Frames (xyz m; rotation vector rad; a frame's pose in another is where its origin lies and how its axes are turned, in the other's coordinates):
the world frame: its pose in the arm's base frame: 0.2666 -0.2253 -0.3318 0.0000 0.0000 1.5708
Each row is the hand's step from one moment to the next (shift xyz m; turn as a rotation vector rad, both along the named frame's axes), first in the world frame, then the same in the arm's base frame.
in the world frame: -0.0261 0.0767 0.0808 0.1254 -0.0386 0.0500
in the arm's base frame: -0.0767 -0.0261 0.0808 0.0386 0.1254 0.0500
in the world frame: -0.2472 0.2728 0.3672 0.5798 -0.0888 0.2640
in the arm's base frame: -0.2728 -0.2472 0.3672 0.0888 0.5798 0.2640
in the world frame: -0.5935 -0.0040 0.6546 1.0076 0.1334 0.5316
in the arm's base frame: 0.0040 -0.5935 0.6546 -0.1334 1.0076 0.5316
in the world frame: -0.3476 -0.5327 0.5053 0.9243 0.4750 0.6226
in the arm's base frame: 0.5327 -0.3476 0.5053 -0.4750 0.9243 0.6226
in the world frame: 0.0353 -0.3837 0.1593 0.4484 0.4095 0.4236
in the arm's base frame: 0.3837 0.0353 0.1593 -0.4095 0.4484 0.4236
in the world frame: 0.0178 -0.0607 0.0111 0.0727 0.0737 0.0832
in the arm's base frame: 0.0607 0.0178 0.0111 -0.0737 0.0727 0.0832
